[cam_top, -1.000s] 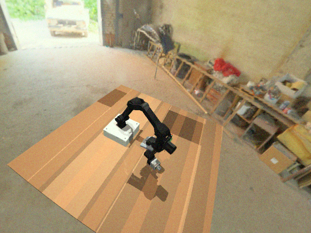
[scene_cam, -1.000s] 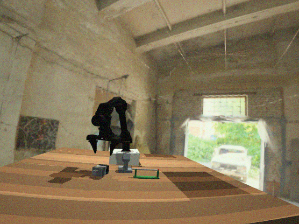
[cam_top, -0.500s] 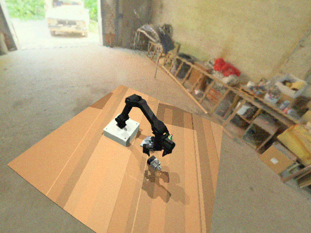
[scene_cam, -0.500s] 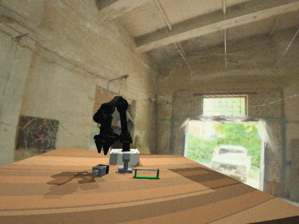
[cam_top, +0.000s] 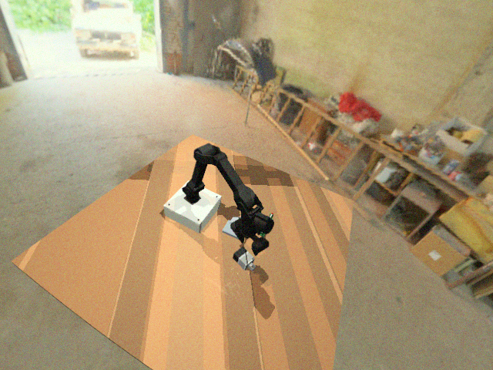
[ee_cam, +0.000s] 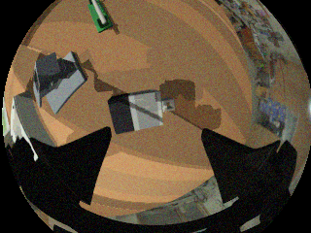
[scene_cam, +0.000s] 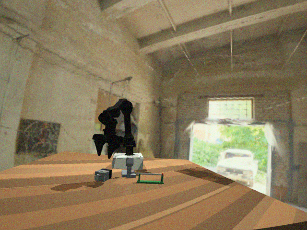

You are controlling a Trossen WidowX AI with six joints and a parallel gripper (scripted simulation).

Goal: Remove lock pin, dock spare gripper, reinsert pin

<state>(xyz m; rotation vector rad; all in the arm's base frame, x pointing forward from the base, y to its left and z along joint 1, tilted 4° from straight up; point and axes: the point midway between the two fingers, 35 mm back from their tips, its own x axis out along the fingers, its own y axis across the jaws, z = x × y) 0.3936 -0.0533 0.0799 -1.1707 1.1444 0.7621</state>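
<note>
My gripper tip is 9 cm above the spare gripper. The rest, counted from my gripper tip: green cradle: 25 cm to the left, 9 cm below, 4 cm behind; then socket: 13 cm behind, 11 cm to the left, 6 cm below.
</note>
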